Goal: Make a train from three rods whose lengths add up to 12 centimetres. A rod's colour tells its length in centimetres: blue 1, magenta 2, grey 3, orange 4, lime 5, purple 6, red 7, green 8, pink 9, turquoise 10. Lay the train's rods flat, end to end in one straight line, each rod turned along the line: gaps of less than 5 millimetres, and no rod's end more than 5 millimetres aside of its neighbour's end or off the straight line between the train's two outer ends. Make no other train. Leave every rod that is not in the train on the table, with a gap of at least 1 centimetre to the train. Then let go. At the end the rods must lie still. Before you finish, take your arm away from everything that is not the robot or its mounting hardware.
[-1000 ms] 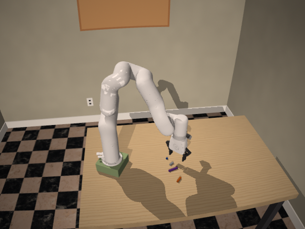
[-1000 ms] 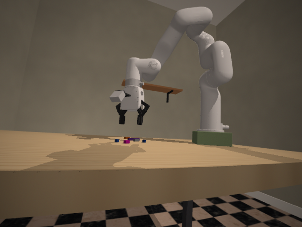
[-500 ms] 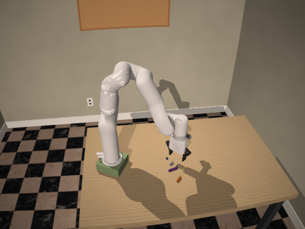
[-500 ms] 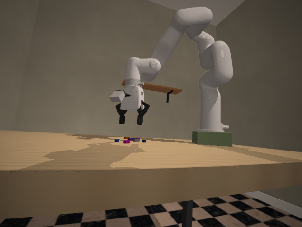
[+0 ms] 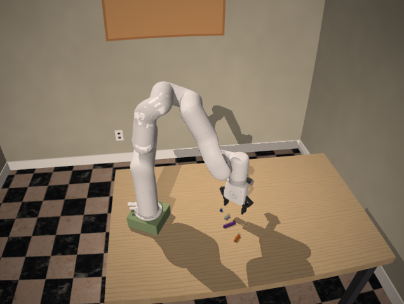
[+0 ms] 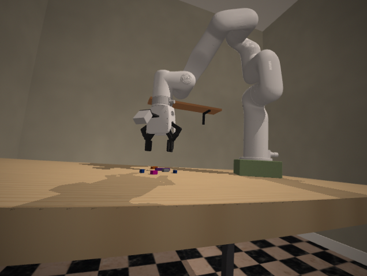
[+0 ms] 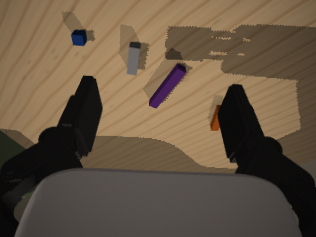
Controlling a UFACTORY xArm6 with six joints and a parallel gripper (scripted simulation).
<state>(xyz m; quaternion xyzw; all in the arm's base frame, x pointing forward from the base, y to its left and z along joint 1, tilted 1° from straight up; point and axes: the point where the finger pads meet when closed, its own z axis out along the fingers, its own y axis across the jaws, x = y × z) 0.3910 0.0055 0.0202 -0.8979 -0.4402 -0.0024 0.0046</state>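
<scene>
My gripper is now 20 mm short of the magenta rod, 120 mm to the right of it and 70 mm above it. The rest, counted from my hand: grey rod: 30 mm behind, 10 mm to the left, 70 mm below; then orange rod: 120 mm to the right, 70 mm below; then purple rod: 20 mm behind, 40 mm to the right, 70 mm below.
</scene>
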